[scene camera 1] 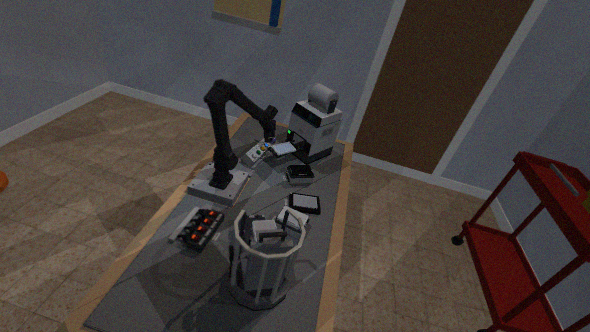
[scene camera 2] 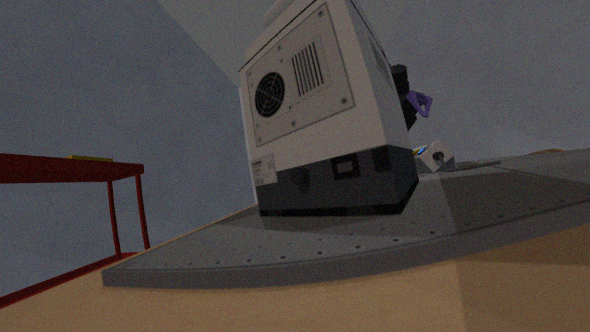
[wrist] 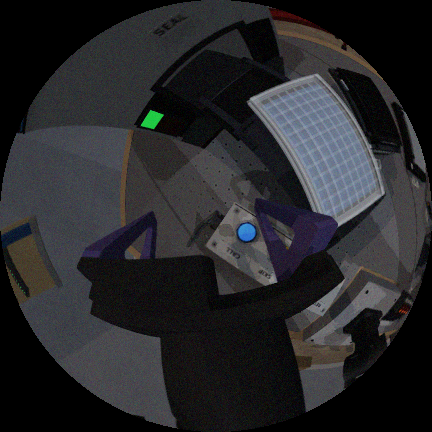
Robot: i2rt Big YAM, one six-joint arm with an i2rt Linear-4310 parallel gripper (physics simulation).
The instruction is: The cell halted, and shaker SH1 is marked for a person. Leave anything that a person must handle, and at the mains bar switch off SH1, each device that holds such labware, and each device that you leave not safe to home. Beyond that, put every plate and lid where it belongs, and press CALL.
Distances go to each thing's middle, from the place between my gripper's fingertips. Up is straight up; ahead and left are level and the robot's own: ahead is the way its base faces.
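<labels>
Position of my hand relative to the round plate hotel (scene camera 1: 259,276): 890 mm to the left of it, 230 mm short of it, 50 mm below it.
</labels>
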